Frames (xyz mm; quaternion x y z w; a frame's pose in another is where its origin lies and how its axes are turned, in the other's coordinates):
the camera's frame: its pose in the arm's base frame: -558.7 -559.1 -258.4 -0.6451 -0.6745 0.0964 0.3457
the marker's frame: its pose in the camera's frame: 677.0 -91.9 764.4 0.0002 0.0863 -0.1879 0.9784
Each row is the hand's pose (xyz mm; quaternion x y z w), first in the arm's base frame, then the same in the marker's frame.
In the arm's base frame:
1: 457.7 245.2 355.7 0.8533 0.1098 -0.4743 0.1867
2: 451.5 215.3 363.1 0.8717 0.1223 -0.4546 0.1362
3: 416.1 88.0 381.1 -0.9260 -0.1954 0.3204 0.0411
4: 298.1 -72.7 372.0 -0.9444 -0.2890 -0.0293 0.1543
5: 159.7 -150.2 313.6 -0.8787 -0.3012 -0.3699 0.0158
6: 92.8 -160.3 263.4 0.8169 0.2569 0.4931 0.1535
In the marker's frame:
1: 345.1 809.4 -1504.8 -0.0904 -0.4513 0.7766 0.4301
2: 328.3 787.5 -1519.8 -0.0866 -0.4089 0.7772 0.4704
3: 249.3 692.4 -1569.6 -0.1171 -0.2387 0.7295 0.6302
4: 138.5 526.4 -1568.0 -0.3270 -0.0136 0.5532 0.7660
5: 60.5 402.7 -1483.2 -0.6264 0.0536 0.3528 0.6931
6: 29.1 364.3 -1415.1 -0.7812 0.0096 0.2735 0.5611

